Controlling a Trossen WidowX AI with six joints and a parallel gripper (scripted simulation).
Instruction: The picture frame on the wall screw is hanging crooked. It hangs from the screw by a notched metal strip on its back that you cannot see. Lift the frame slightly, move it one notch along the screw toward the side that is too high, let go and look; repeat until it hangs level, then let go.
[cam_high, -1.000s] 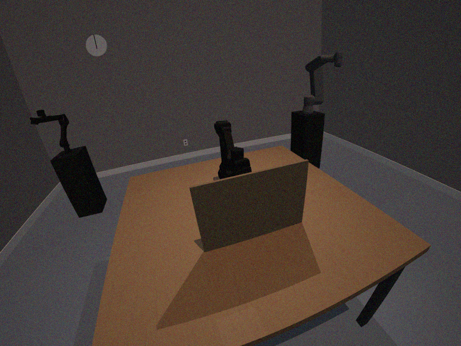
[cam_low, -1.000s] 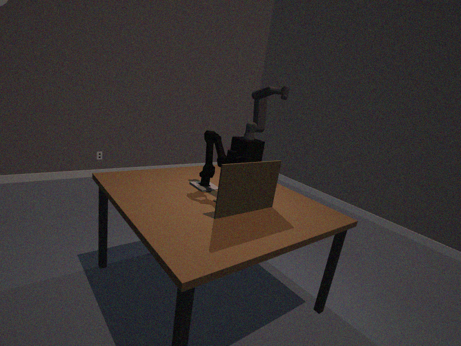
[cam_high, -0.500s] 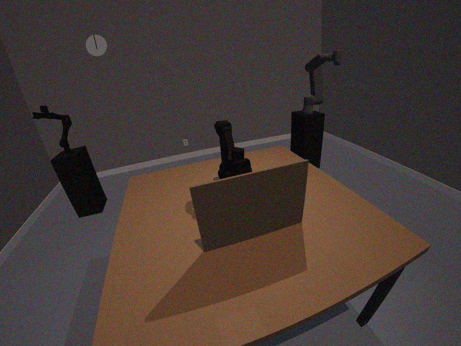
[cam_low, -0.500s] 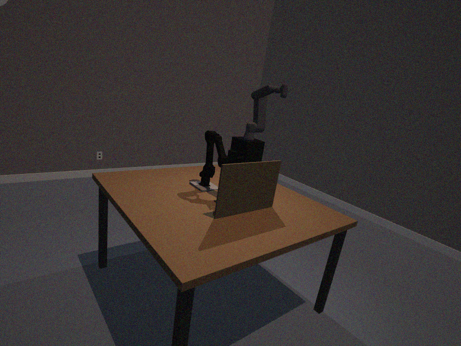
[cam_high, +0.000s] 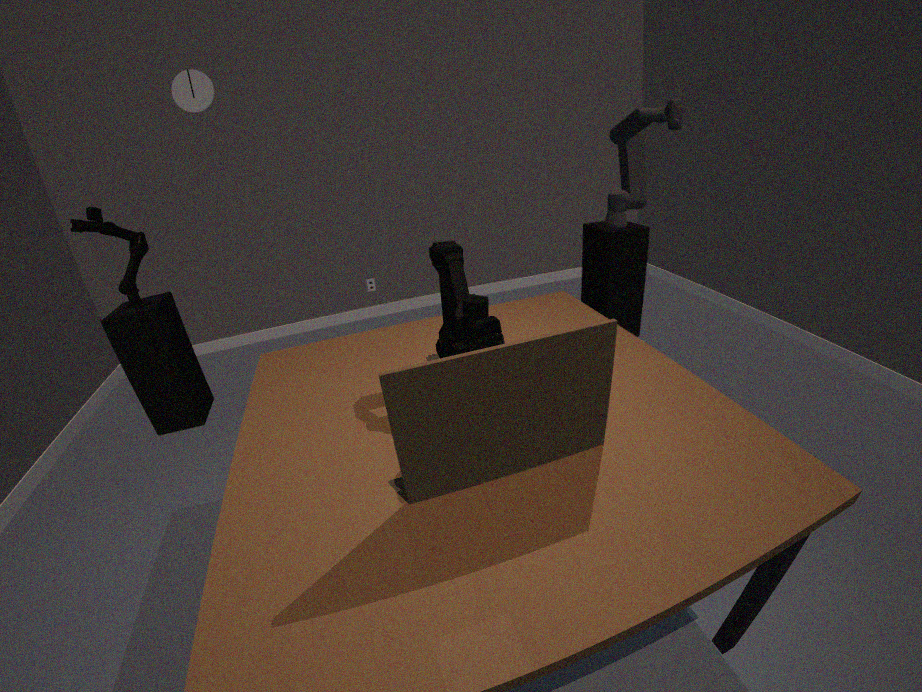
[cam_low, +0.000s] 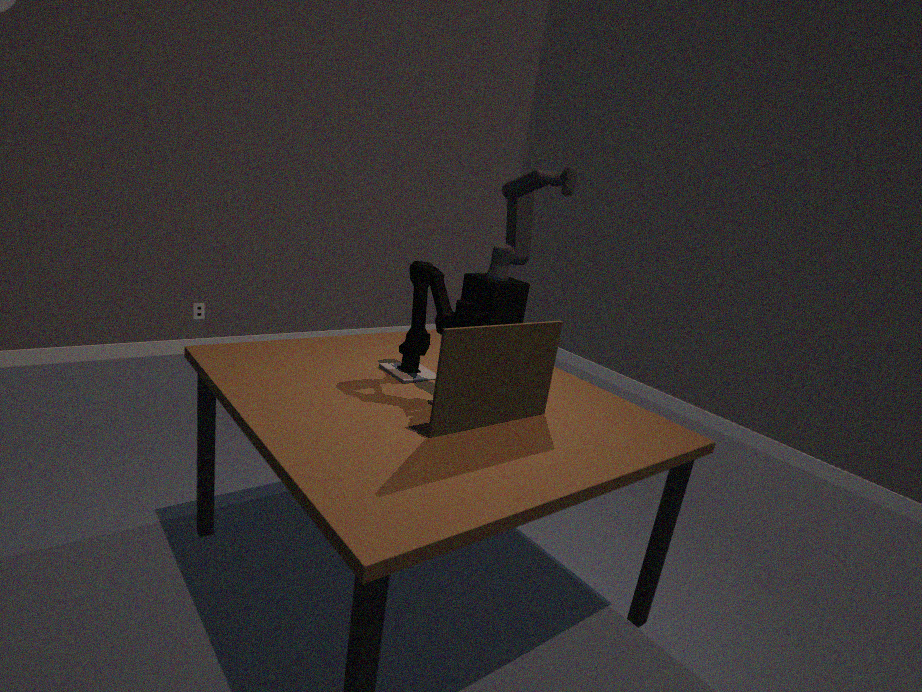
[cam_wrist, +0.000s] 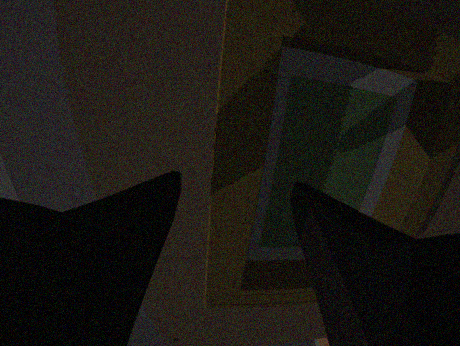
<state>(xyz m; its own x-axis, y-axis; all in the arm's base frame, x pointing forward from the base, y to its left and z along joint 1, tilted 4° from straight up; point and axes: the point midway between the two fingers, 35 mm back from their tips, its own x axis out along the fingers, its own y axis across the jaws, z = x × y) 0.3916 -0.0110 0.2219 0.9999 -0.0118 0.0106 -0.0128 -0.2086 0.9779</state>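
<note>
The picture frame lies 5 cm below my gripper tip, 1 cm to the left of it and 1 cm ahead of it. From my gripper tip the other things lie so: wall panel (7 cm below, 2 cm ahead, 1 cm to the right).
</note>
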